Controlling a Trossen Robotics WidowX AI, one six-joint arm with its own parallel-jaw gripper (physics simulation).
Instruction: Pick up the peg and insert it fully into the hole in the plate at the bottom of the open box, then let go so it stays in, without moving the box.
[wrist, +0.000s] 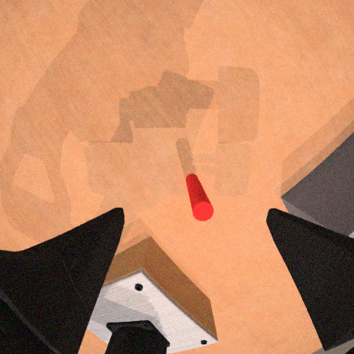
Observation:
In view: my gripper (197, 215) and a red peg (202, 209).

